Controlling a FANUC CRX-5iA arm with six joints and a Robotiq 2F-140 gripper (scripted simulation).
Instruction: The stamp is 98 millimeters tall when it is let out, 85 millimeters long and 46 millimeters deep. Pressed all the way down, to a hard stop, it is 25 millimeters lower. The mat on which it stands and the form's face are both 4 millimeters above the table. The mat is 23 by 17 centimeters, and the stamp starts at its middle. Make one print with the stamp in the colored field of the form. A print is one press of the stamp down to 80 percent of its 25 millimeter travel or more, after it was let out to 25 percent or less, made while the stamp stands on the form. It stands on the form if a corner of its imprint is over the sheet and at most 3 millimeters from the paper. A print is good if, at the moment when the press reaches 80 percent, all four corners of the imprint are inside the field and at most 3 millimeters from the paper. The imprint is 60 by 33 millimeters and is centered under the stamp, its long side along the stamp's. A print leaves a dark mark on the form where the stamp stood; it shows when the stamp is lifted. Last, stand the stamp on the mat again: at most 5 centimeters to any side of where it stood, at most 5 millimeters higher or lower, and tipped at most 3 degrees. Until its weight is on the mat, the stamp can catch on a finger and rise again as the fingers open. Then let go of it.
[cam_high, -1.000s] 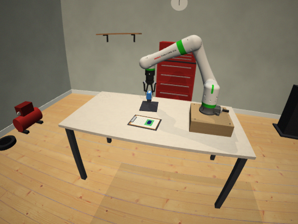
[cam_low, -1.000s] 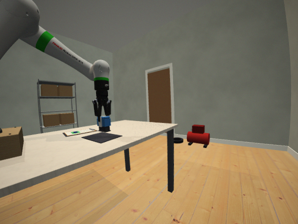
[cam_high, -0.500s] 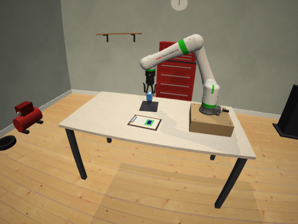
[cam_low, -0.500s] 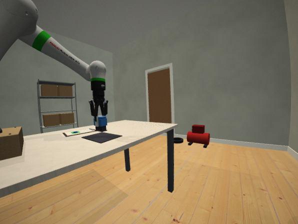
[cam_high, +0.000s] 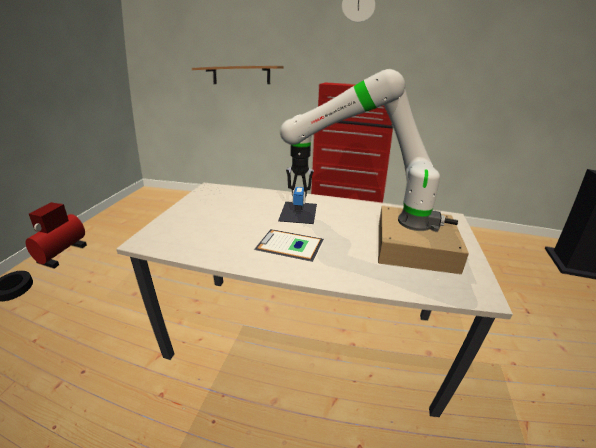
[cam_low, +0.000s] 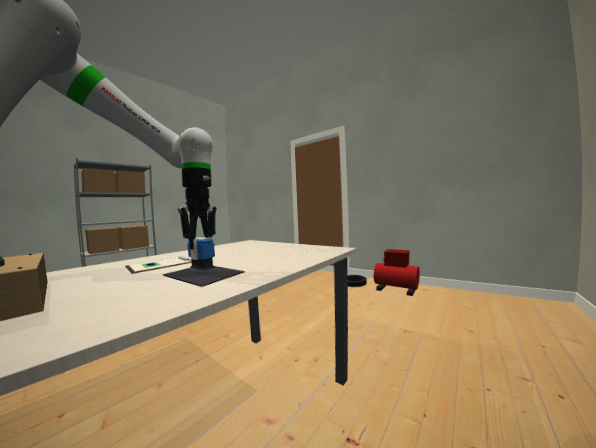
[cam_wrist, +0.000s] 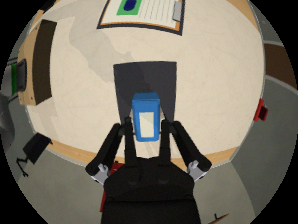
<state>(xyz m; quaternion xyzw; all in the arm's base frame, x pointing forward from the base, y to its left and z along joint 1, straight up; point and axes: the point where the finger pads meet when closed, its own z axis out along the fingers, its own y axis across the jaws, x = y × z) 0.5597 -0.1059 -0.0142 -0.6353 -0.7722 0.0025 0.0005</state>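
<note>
The dark mat lies 90 mm below my hand. From my hand the other things lie so: blue stamp 20 mm below.
</note>
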